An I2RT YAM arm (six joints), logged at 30 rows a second.
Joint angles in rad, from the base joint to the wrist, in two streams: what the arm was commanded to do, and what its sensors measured. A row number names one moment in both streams.
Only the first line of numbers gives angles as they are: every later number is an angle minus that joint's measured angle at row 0.
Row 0, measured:
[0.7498 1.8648 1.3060 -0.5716 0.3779 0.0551]
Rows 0 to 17, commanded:
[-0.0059 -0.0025 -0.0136 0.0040 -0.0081 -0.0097]
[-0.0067 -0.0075 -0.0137 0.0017 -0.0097 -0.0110]
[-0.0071 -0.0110 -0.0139 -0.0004 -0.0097 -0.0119]
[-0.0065 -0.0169 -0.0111 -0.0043 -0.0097 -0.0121]
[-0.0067 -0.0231 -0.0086 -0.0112 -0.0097 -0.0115]
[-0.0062 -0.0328 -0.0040 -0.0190 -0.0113 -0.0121]
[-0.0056 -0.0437 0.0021 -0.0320 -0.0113 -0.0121]
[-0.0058 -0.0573 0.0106 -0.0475 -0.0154 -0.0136]
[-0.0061 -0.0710 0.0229 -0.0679 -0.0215 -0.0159]
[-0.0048 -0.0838 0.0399 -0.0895 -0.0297 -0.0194]
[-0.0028 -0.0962 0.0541 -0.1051 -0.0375 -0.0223]
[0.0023 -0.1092 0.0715 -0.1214 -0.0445 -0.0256]
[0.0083 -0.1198 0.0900 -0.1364 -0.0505 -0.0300]
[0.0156 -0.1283 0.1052 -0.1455 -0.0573 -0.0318]
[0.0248 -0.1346 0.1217 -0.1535 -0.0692 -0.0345]
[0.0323 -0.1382 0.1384 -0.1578 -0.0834 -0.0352]
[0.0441 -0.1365 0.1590 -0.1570 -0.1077 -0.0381]
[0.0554 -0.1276 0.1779 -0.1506 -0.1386 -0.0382]
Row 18, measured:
[0.0217 -0.1033 0.1201 -0.1179 -0.0641 -0.0305]
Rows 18 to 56, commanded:
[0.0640 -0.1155 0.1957 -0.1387 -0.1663 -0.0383]
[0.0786 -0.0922 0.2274 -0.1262 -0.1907 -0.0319]
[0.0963 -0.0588 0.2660 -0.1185 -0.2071 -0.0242]
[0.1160 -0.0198 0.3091 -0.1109 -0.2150 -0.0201]
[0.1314 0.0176 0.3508 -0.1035 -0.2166 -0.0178]
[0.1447 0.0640 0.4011 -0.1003 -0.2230 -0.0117]
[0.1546 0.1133 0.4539 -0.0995 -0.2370 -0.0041]
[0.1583 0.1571 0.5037 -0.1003 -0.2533 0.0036]
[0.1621 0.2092 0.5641 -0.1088 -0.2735 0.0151]
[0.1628 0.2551 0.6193 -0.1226 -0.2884 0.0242]
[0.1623 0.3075 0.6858 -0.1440 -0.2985 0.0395]
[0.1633 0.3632 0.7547 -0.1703 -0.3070 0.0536]
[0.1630 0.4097 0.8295 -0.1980 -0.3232 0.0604]
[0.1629 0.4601 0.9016 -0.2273 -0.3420 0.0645]
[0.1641 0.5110 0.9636 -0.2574 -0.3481 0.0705]
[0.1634 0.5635 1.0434 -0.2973 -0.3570 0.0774]
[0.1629 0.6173 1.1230 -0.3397 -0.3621 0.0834]
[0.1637 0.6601 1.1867 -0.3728 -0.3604 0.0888]
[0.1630 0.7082 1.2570 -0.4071 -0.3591 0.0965]
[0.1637 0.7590 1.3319 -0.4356 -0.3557 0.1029]
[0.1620 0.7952 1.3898 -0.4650 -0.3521 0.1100]
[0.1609 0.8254 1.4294 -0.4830 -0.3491 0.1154]
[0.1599 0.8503 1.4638 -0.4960 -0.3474 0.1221]
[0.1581 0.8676 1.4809 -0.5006 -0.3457 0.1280]
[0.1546 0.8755 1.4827 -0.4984 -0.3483 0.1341]
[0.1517 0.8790 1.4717 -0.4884 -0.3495 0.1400]
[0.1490 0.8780 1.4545 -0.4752 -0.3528 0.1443]
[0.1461 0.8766 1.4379 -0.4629 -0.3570 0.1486]
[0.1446 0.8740 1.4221 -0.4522 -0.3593 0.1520]
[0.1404 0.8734 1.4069 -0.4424 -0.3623 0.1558]
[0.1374 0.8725 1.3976 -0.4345 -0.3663 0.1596]
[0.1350 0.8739 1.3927 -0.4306 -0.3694 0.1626]
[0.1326 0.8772 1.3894 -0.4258 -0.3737 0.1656]
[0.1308 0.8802 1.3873 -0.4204 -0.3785 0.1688]
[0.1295 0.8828 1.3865 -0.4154 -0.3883 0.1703]
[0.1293 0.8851 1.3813 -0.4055 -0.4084 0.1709]
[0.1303 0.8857 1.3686 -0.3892 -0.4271 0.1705]
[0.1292 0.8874 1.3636 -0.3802 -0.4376 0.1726]
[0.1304 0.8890 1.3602 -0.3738 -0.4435 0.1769]
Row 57, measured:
[0.1255 0.8610 1.3790 -0.4033 -0.3995 0.1560]
